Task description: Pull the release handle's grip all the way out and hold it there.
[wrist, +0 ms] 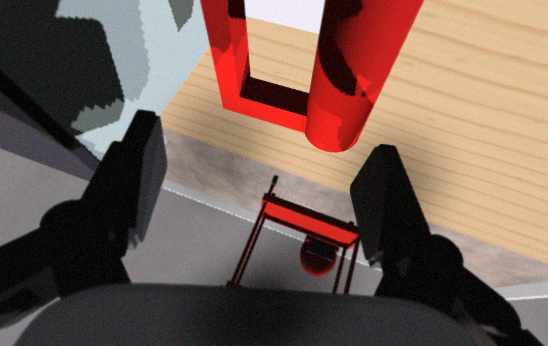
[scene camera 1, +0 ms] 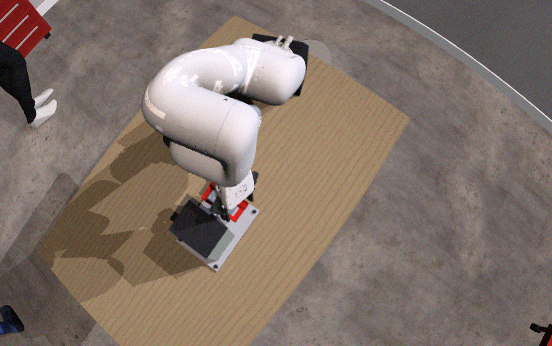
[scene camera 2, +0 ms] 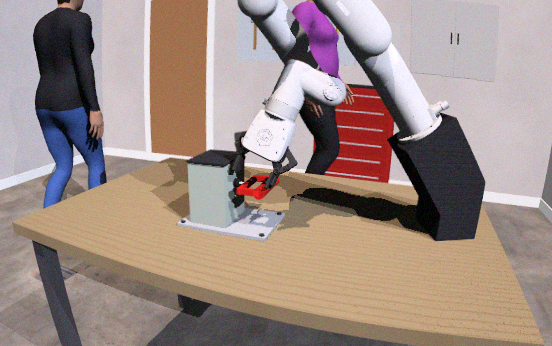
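Observation:
The release handle is a red frame (scene camera 1: 239, 212) (scene camera 2: 258, 192) with a round bar as its grip (wrist: 334, 122). It sticks out from the side of a pale green housing (scene camera 2: 209, 195) (wrist: 172, 60) with a dark top (scene camera 1: 200, 227). The housing stands on a light base plate (scene camera 1: 243, 226) (scene camera 2: 249, 229) with dark bolts. My gripper (scene camera 1: 235, 206) (scene camera 2: 254, 179) (wrist: 267, 153) is open and empty, tilted above the handle. In the wrist view the near end of the handle shows between the lines of the two fingers, the round grip nearer the right finger. How far the handle is out is unclear.
The wooden table (scene camera 1: 320, 190) (scene camera 2: 350, 270) carries the housing and the arm's black pedestal (scene camera 2: 450, 185). A red drawer cabinet (scene camera 2: 367, 132) and two people (scene camera 2: 65, 65) (scene camera 2: 325, 40) are beyond the table. A red-topped cart (wrist: 310, 220) stands on the floor in the wrist view.

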